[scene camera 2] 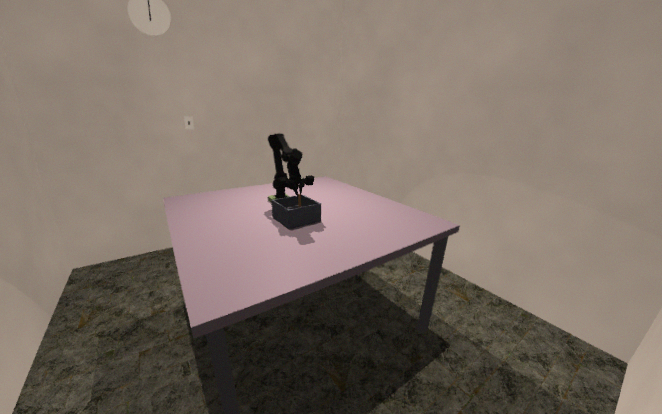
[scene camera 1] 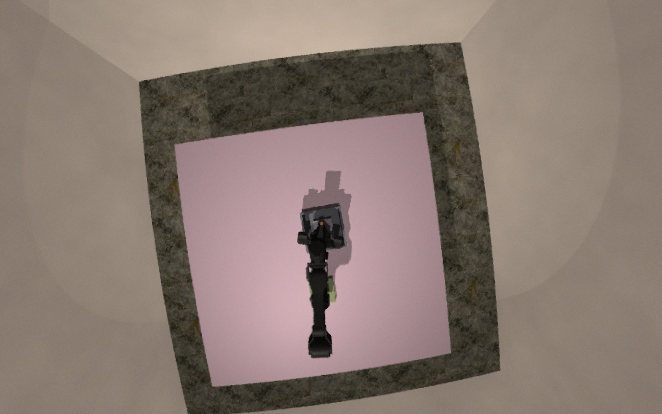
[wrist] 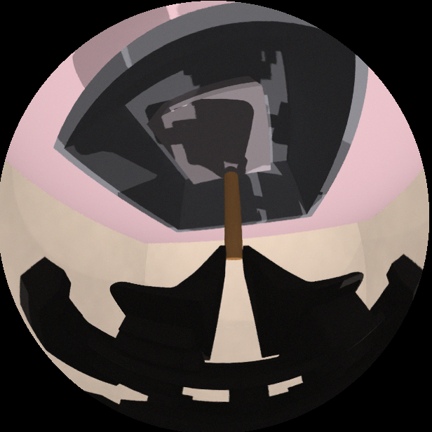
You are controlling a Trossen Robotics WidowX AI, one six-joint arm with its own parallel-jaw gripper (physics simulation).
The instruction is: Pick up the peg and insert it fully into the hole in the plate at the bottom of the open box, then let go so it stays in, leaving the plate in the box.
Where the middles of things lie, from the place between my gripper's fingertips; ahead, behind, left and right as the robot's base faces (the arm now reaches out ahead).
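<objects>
Grey plate [wrist: 220,127]: 10 mm to the right of my hand, 30 mm behind, 110 mm below. Orange-brown peg [wrist: 232,209]: 30 mm below my hand. Going by their middles, the peg nearest to my hand of the things named here. Dark grey box [scene camera 2: 310,212]: 10 mm to the right of my hand, 30 mm behind, 90 mm below.
</objects>
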